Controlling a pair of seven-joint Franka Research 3 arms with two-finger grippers.
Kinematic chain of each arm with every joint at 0, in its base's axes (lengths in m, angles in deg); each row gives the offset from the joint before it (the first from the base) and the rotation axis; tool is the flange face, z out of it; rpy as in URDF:
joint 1: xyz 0 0 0.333 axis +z
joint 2: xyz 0 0 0 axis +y
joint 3: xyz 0 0 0.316 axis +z
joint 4: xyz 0.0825 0 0 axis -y
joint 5: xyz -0.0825 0 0.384 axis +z
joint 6: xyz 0 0 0 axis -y
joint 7: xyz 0.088 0 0 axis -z
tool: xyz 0 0 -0.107 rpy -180 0 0
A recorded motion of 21 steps. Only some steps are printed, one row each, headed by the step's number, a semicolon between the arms.
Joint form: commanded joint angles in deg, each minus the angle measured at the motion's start. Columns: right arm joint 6, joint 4, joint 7, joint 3, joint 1, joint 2, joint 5; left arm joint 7, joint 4, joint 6, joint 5, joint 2, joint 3, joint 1.
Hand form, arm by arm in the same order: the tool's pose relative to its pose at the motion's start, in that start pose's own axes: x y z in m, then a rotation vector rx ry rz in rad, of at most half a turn. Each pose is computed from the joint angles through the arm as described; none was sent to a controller.
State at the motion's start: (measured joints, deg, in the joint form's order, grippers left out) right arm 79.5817 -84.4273 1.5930 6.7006 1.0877 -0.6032 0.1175; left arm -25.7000 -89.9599 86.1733 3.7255 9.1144 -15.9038 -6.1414
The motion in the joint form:
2: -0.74 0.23 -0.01 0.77 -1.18 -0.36 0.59; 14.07 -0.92 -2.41 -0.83 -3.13 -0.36 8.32
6: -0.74 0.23 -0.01 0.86 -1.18 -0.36 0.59; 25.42 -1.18 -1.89 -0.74 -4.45 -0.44 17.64
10: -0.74 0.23 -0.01 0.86 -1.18 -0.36 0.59; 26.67 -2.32 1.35 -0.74 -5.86 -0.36 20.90
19: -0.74 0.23 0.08 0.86 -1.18 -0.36 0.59; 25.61 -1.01 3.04 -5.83 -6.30 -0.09 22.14
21: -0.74 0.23 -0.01 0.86 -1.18 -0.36 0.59; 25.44 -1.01 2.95 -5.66 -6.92 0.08 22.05
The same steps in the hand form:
2: -0.0038 0.0023 -0.0038 0.0096 -0.0029 0.0050; 0.0058 -0.0791 -0.0131 -0.0266 -0.0178 0.1079
6: -0.0038 0.0015 -0.0038 0.0095 -0.0029 0.0035; 0.0183 -0.1687 -0.0165 -0.0562 0.0009 0.1460
10: -0.0038 0.0015 -0.0038 0.0095 -0.0029 0.0035; 0.0198 -0.2001 -0.0214 -0.0628 0.0579 0.1078
19: -0.0038 0.0015 -0.0038 0.0095 -0.0029 0.0051; 0.0199 -0.2065 -0.0382 -0.1560 0.1122 0.0659
21: -0.0038 0.0015 -0.0038 0.0095 -0.0029 0.0035; 0.0160 -0.2076 -0.0432 -0.1506 0.1209 0.0607

